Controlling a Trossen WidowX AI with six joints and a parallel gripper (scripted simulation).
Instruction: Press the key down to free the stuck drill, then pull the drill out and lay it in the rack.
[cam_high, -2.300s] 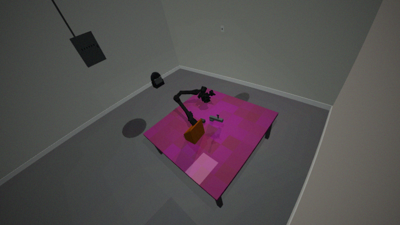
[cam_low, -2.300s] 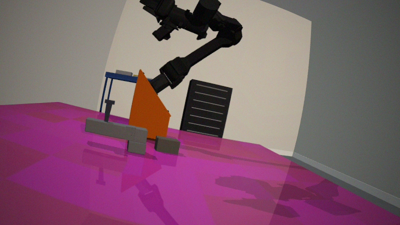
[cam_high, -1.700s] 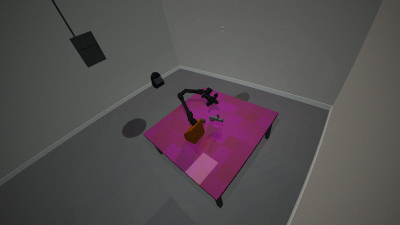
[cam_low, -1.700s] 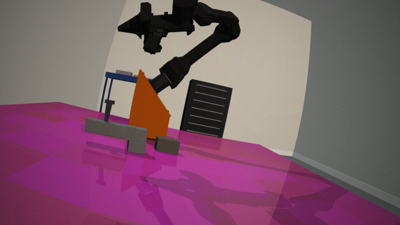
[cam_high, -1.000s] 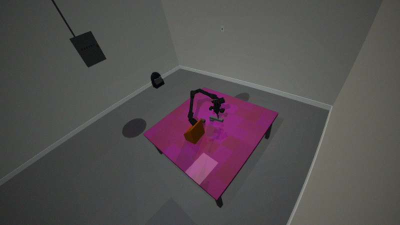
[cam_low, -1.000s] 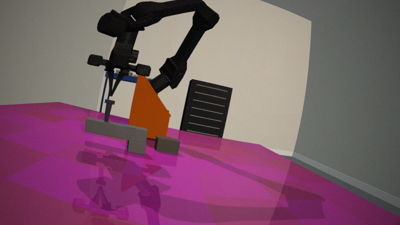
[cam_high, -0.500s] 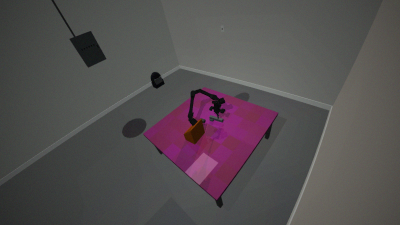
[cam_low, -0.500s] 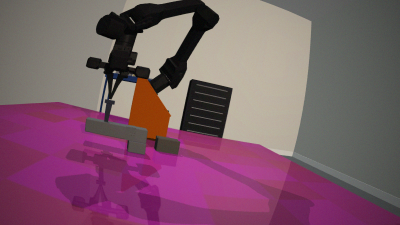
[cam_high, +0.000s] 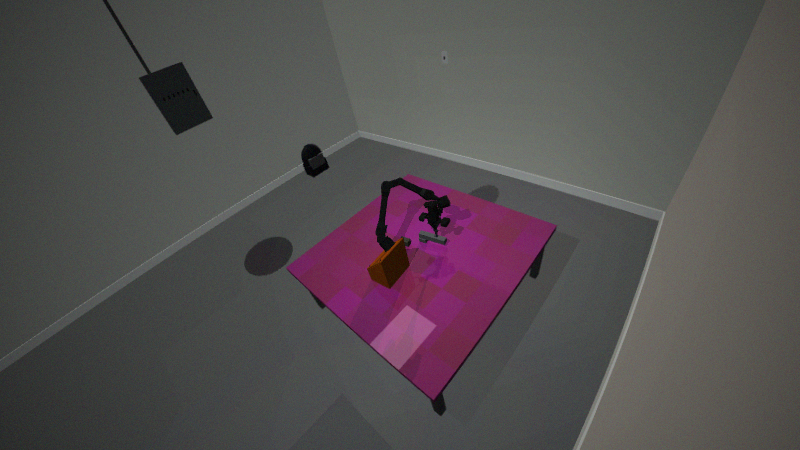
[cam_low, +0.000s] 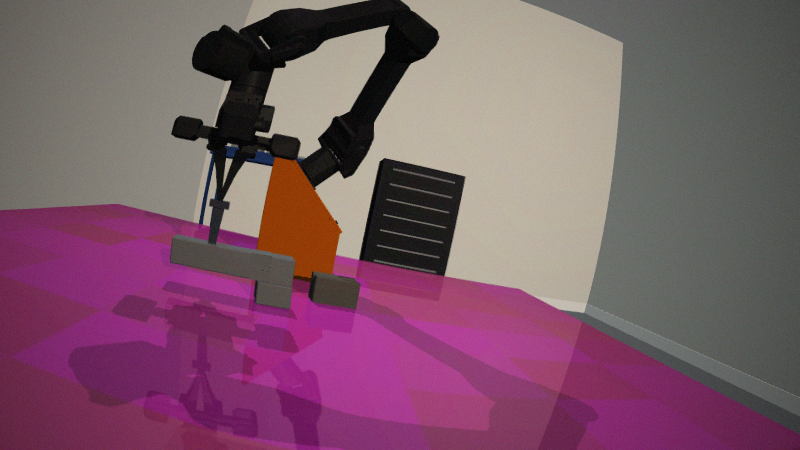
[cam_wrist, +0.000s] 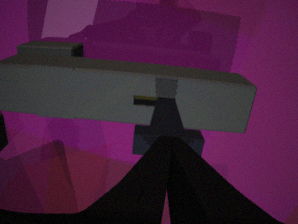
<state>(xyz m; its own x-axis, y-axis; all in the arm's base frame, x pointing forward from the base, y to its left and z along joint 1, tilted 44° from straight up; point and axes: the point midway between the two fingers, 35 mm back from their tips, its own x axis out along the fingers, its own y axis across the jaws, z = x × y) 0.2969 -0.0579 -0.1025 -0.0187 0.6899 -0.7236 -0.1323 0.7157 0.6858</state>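
Right now the dark key is 3 cm below my gripper tip. Also, from my gripper tip: drill 8 cm below, 5 cm to the left, 1 cm behind; then rack 19 cm to the left, 11 cm below, 10 cm behind; then grey housing 9 cm below, 3 cm to the left, 1 cm behind.
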